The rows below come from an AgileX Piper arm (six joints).
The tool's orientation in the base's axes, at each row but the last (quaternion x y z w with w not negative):
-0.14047, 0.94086, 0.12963, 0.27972
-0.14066, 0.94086, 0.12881, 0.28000
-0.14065, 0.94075, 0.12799, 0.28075
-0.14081, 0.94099, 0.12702, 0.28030
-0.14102, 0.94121, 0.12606, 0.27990
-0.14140, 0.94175, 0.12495, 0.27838
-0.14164, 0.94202, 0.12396, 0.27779
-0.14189, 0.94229, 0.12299, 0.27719
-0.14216, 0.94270, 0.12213, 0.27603
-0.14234, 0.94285, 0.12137, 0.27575
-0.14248, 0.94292, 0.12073, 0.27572
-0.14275, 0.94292, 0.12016, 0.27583
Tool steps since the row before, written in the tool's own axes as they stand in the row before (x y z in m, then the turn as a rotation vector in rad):
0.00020, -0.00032, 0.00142, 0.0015, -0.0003, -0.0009
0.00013, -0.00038, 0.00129, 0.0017, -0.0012, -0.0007
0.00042, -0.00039, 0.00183, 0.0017, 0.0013, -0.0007
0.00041, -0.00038, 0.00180, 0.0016, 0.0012, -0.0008
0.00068, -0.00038, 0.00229, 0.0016, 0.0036, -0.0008
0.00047, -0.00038, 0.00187, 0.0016, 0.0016, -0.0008
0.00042, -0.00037, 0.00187, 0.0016, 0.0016, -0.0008
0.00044, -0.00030, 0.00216, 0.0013, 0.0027, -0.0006
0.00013, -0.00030, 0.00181, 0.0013, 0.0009, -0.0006
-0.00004, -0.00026, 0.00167, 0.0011, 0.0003, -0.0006
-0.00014, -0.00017, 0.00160, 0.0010, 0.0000, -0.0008
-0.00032, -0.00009, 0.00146, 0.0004, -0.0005, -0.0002
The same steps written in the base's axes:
0.00064, 0.00012, -0.00132, -0.0015, -0.0009, -0.0002
0.00066, 0.00004, -0.00118, -0.0013, -0.0017, -0.0006
0.00069, 0.00014, -0.00178, -0.0021, 0.0007, -0.0002
0.00068, 0.00014, -0.00175, -0.0021, 0.0005, -0.0001
0.00071, 0.00024, -0.00230, -0.0029, 0.0028, 0.0003
0.00066, 0.00014, -0.00184, -0.0022, 0.0009, 0.0000
0.00070, 0.00016, -0.00182, -0.0022, 0.0009, 0.0000
0.00080, 0.00030, -0.00205, -0.0022, 0.0021, 0.0002
0.00087, 0.00025, -0.00160, -0.0016, 0.0004, -0.0001
0.00093, 0.00028, -0.00138, -0.0013, -0.0001, -0.0001
0.00095, 0.00036, -0.00126, -0.0012, -0.0004, 0.0001
0.00100, 0.00043, -0.00103, -0.0003, -0.0006, -0.0001

